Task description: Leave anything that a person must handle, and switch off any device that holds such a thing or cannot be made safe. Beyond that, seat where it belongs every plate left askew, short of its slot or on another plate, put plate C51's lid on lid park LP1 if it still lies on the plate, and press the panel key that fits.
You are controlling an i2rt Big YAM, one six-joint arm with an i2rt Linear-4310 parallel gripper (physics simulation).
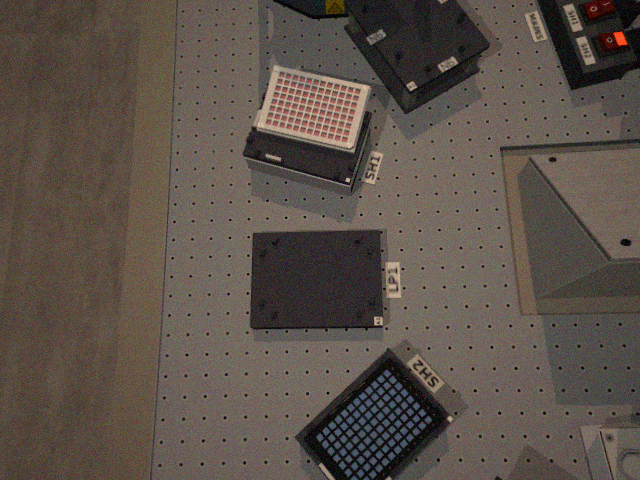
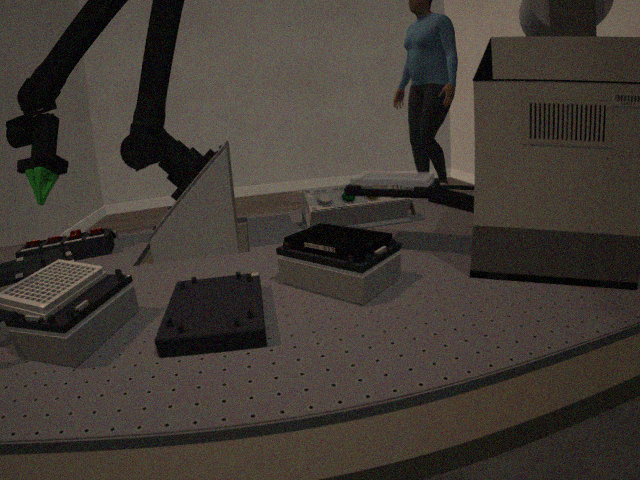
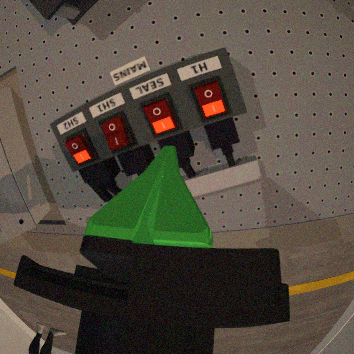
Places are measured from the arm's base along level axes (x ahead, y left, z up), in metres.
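Pixels of known places: gripper, between the fingertips: (image 2: 40, 204) (image 3: 169, 152); arm's base, origin of its link: (image 2: 196, 176).
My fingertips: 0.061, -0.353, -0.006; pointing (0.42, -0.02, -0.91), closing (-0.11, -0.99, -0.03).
Ahead of a thing's pixels: the offset from my fingertips to its middle, as dx, dy, dz. "*": to the spot under its first point.
My gripper (image 2: 41, 200) (image 3: 169, 152) is shut and empty, its green fingertips over the cable side of the mains box (image 3: 184, 100) (image 2: 67, 251). Its SH1 switch @(-0.003, +0.068, -0.077) (image 3: 116, 133) is unlit; the SH2 @(* -0.015, +0.115, -0.073) (image 3: 78, 149), SEAL @(* +0.010, +0.019, -0.073) (image 3: 160, 116) and H1 @(* +0.023, -0.029, -0.073) (image 3: 210, 98) switches are lit. A white plate with red wells @(+0.359, +0.218, -0.055) (image 1: 314, 105) (image 2: 51, 283) lies shifted and askew on device SH1 @(* +0.367, +0.291, -0.068) (image 1: 305, 166) (image 2: 77, 333). A black plate with blue wells @(+0.280, +0.597, -0.061) (image 1: 374, 426) (image 2: 338, 237) lies on device SH2 @(* +0.329, +0.576, -0.096) (image 2: 330, 279), roughly square to it. Lid park LP1 @(+0.351, +0.426, -0.107) (image 1: 317, 279) (image 2: 217, 310) bears no lid. Plate C51's label is not readable.
A dark raised nest @(+0.231, +0.089, -0.085) (image 1: 423, 41) stands behind SH1. The slanted arm mount (image 1: 578, 206) (image 2: 201, 217) stands beside the devices. A key panel @(-0.012, +0.688, -0.082) (image 2: 361, 211) with a green key @(+0.013, +0.667, -0.060) (image 2: 348, 197) and a large housing @(+0.298, +0.940, +0.105) (image 2: 547, 180) are at the right. A person (image 2: 431, 56) stands in the background.
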